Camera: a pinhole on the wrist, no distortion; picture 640 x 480 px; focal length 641.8 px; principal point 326.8 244.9 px. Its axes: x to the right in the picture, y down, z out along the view. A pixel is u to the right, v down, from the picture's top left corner.
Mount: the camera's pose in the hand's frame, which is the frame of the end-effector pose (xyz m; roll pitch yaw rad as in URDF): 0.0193 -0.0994 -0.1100 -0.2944 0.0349 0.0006
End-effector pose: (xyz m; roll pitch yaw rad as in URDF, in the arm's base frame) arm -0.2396 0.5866 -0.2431 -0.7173 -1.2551 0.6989
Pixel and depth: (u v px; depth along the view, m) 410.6 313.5 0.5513
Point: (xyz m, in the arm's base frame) -0.6007 0.7398 -0.0704
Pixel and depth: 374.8 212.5 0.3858
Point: -0.4811 0.6040 -0.1220
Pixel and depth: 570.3 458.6 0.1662
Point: -0.2487 0.6071 -0.1534
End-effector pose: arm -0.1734 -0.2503 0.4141 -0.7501 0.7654 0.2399
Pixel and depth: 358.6 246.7 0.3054
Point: -0.0760 -0.1067 0.4838
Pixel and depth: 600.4 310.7 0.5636
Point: 0.0788 0.1849 0.3761
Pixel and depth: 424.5 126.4 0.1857
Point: -0.0607 -0.2280 0.4555
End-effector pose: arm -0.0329 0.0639 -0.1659 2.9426 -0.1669 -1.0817
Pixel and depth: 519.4 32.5 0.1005
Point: 0.0821 0.0629 -0.1719
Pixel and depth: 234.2 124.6 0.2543
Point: 0.0114 0.0669 -0.3246
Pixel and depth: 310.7 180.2 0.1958
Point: 0.0229 0.0524 -0.2548
